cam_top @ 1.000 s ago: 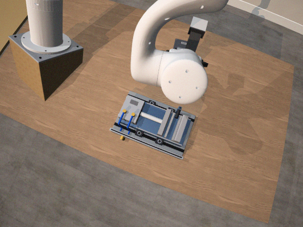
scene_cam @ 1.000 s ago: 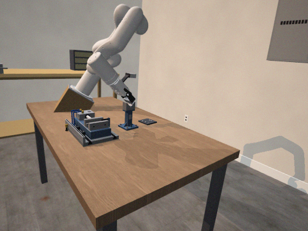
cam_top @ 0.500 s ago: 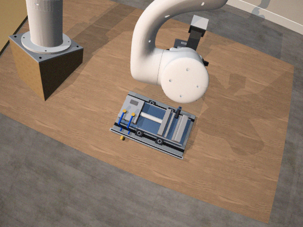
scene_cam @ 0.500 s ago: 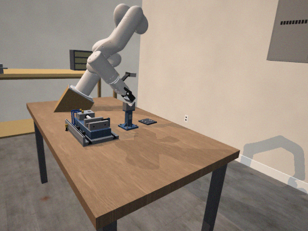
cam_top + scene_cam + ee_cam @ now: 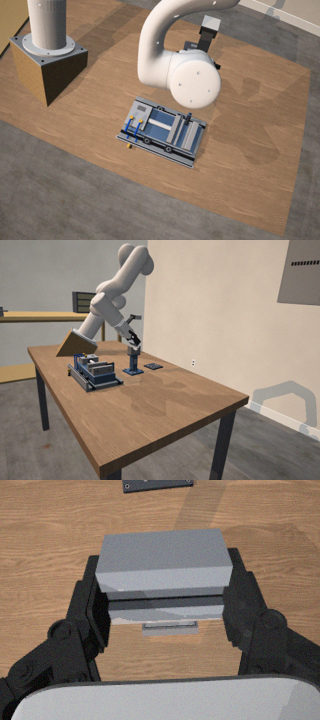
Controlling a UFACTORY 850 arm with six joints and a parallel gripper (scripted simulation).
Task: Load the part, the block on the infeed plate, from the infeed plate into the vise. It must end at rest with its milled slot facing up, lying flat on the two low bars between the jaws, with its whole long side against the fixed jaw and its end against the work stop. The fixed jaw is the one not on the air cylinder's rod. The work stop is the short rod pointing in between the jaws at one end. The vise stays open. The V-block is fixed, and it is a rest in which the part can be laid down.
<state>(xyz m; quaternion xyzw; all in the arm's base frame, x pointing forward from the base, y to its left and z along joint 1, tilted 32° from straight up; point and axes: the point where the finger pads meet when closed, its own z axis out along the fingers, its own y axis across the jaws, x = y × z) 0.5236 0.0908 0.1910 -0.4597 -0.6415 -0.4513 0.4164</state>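
The part is right at my hand. Round my hand: work stop (80 mm ahead, 170 mm to the right, 100 mm below); V-block post (10 mm to the left, 140 mm below); moving jaw (60 mm ahead, 220 mm to the right, 120 mm below).
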